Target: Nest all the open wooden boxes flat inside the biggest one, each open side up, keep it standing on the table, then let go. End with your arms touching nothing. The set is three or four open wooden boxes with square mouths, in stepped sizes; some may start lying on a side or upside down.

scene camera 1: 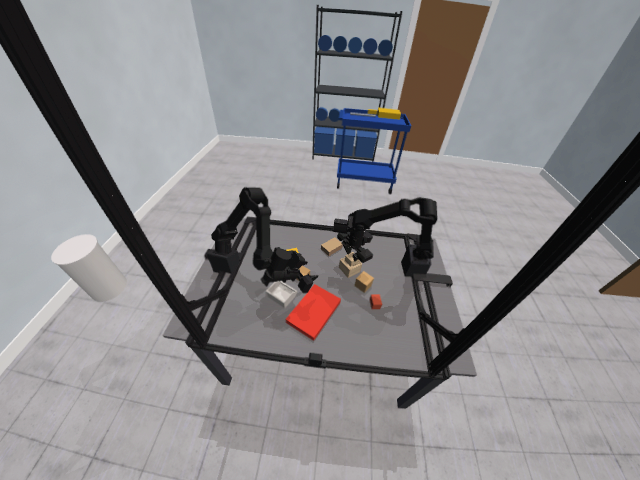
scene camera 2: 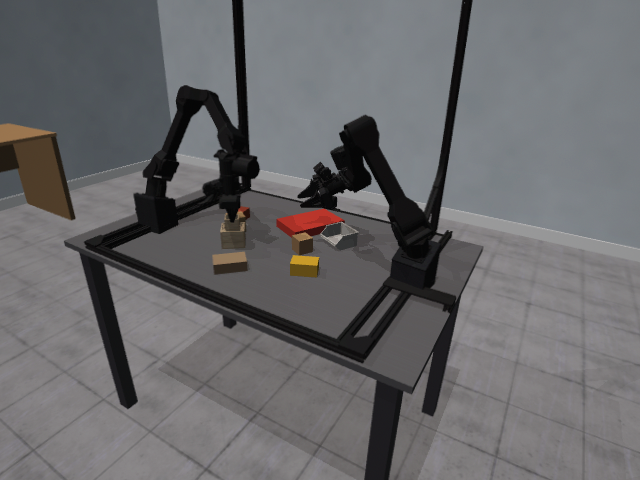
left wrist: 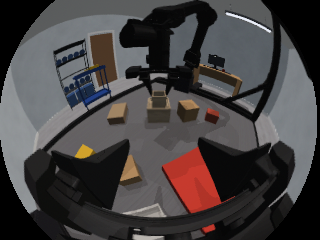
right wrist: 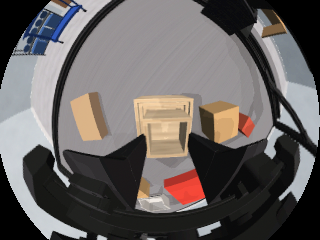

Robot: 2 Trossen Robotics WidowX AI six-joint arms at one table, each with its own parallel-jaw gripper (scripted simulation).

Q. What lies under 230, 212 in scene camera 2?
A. My right gripper.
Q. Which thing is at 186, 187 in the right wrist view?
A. A red slab.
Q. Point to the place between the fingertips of my right gripper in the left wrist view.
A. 158, 96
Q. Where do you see a red slab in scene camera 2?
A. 313, 223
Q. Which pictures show the red slab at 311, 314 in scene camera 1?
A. Scene camera 1, scene camera 2, the left wrist view and the right wrist view: all of them.
